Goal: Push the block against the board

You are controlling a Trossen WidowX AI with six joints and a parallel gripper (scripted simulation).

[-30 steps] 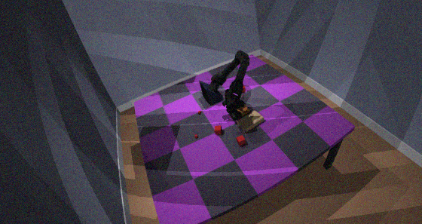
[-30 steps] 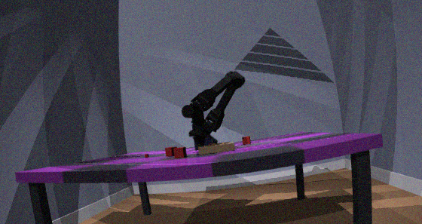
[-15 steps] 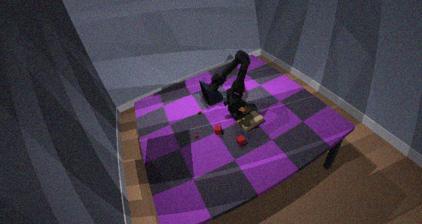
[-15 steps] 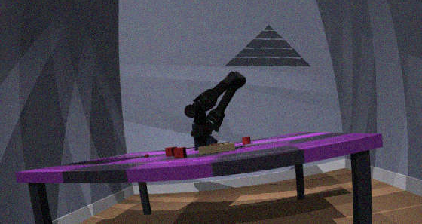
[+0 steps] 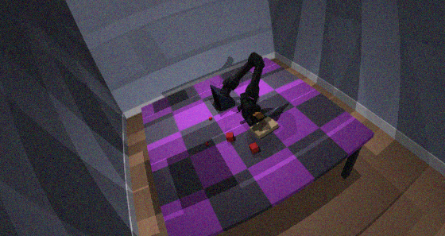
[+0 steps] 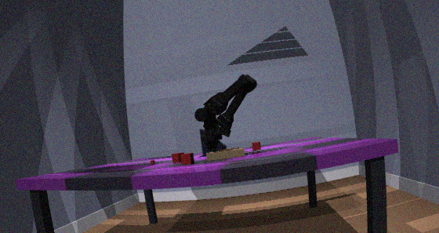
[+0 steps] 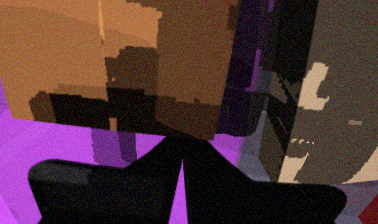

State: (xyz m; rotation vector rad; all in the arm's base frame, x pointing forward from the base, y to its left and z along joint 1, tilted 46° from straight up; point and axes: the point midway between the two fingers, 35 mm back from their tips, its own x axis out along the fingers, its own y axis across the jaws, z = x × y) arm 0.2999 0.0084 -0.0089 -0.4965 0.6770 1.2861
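Right now my gripper tip is 30 mm past the square orange block, 60 mm to the right of it and 10 mm below it. The rest, counted from my gripper tip: board (100 mm ahead, 50 mm to the left, 10 mm above).
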